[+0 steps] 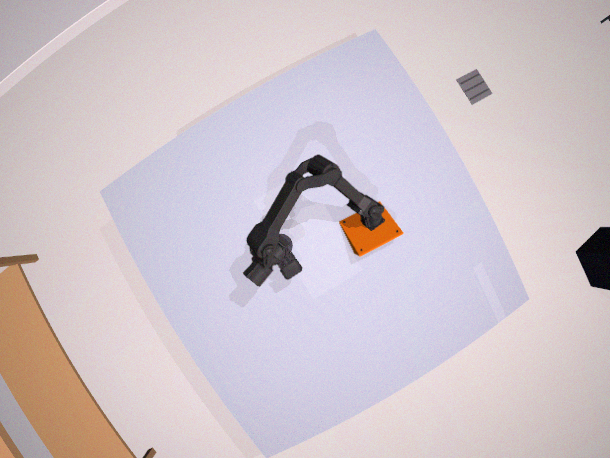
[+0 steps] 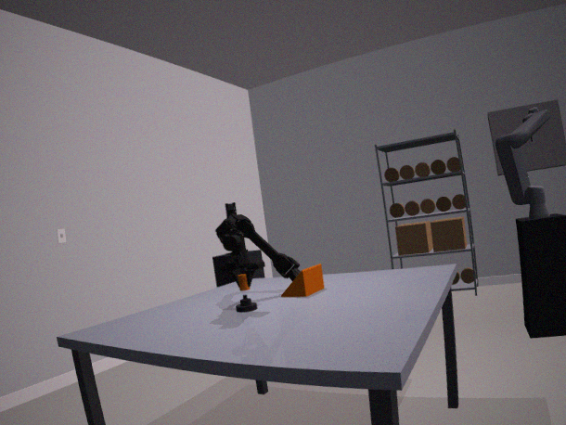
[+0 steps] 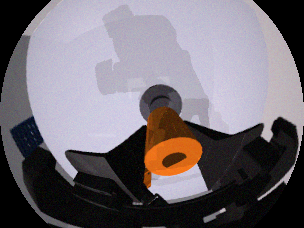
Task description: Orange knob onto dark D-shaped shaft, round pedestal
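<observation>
Right now my gripper tip is 6 cm above the dark round pedestal. The rest, counted from my gripper tip: orange knob (2 cm above).
</observation>
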